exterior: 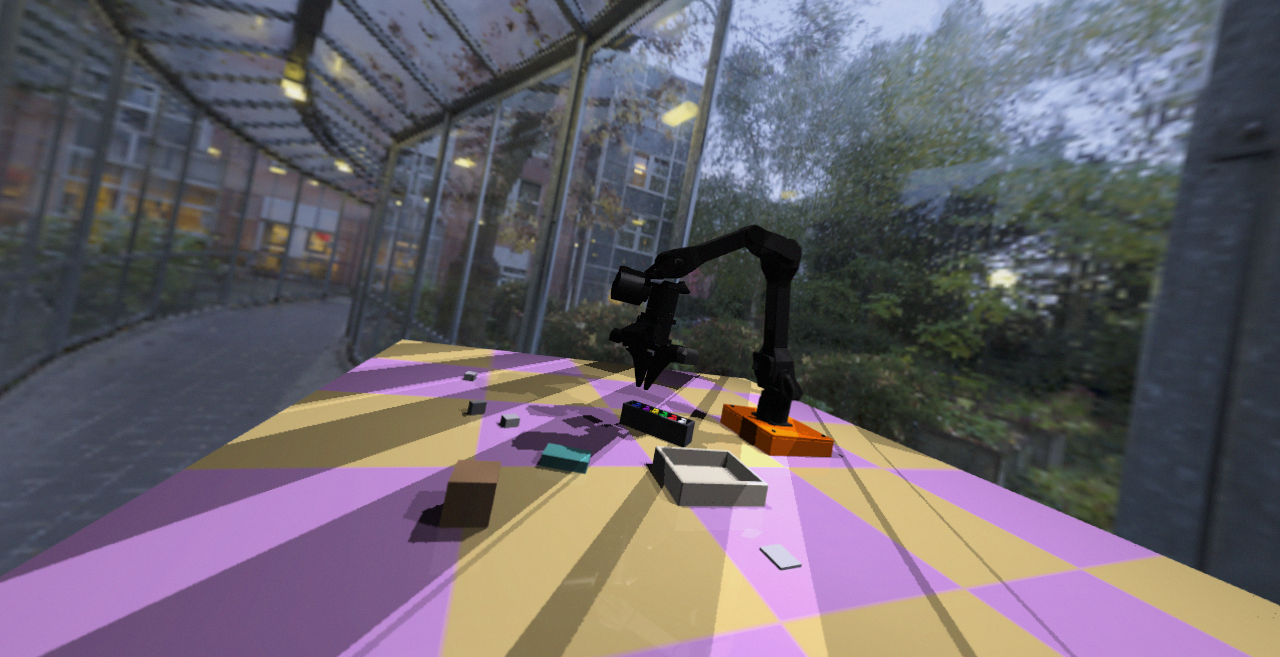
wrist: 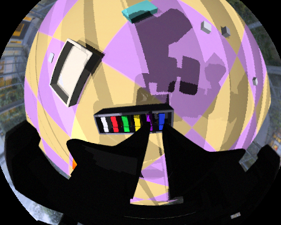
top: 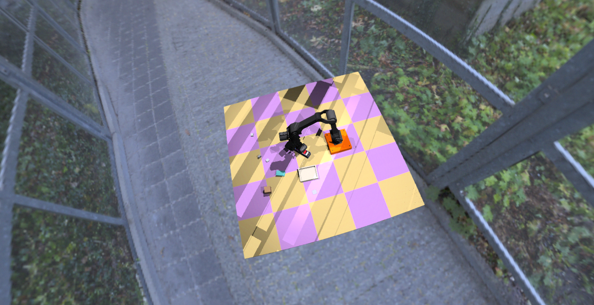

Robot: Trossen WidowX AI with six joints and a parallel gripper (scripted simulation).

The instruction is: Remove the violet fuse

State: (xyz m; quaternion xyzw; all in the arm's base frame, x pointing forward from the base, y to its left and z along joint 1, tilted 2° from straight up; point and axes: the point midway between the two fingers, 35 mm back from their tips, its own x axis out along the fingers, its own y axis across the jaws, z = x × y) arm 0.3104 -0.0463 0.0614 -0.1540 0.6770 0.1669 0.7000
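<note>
My gripper tip is now 2 cm past the violet fuse and 5 cm above it. From my gripper tip the other things lie so: teal block: 17 cm ahead, 13 cm to the left, 7 cm below; then flat grey tile: 2 cm behind, 35 cm to the left, 8 cm below; then grey tray: 2 cm behind, 21 cm to the left, 8 cm below.
</note>
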